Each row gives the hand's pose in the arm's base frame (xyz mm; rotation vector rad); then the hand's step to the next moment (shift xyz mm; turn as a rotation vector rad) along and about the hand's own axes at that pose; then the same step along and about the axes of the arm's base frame.
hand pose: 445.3 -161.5 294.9 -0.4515 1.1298 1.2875
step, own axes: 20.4 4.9 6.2 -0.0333 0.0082 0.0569
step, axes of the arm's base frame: -4.4 17.0 -13.1 0.0195 0.0310 0.0554
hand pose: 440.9 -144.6 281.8 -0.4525 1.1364 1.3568
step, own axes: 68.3 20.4 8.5 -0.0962 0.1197 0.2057
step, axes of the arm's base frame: -27.5 47.6 -46.2 -0.0158 0.1456 0.2108
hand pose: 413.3 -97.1 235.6 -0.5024 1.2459 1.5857
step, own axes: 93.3 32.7 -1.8 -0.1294 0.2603 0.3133
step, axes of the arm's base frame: -66.5 42.1 -59.8 -0.0997 0.2332 0.3440
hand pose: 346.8 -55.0 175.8 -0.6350 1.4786 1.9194
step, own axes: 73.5 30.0 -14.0 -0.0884 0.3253 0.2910
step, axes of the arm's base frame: -72.3 -5.1 -35.2 -0.1751 0.2079 0.3528
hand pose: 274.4 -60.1 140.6 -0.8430 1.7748 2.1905
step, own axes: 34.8 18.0 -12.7 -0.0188 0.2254 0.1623
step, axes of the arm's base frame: -33.4 -23.5 -5.3 -0.1441 0.0986 0.2168
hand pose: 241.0 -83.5 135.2 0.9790 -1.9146 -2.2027
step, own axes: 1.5 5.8 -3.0 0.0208 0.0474 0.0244
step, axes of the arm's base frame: -1.7 -4.6 4.6 -0.0452 0.0014 0.0351
